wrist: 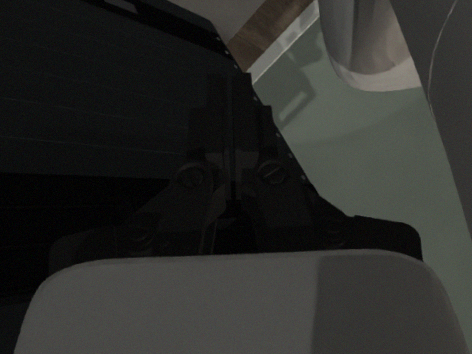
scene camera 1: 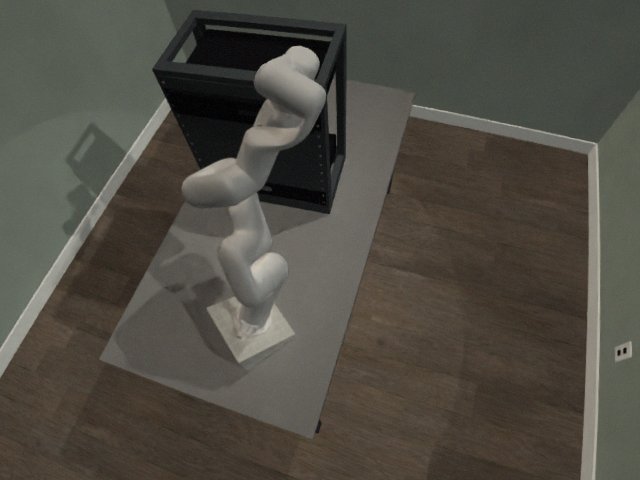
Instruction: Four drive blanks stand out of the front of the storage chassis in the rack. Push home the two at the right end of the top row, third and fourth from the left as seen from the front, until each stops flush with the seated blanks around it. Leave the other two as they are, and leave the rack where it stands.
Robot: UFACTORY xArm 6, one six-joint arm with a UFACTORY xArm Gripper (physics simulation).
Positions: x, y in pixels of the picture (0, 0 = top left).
Labels:
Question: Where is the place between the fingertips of my gripper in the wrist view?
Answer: At 229, 101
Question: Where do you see a dark rack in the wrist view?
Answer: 102, 102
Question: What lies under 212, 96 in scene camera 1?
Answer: A dark rack.

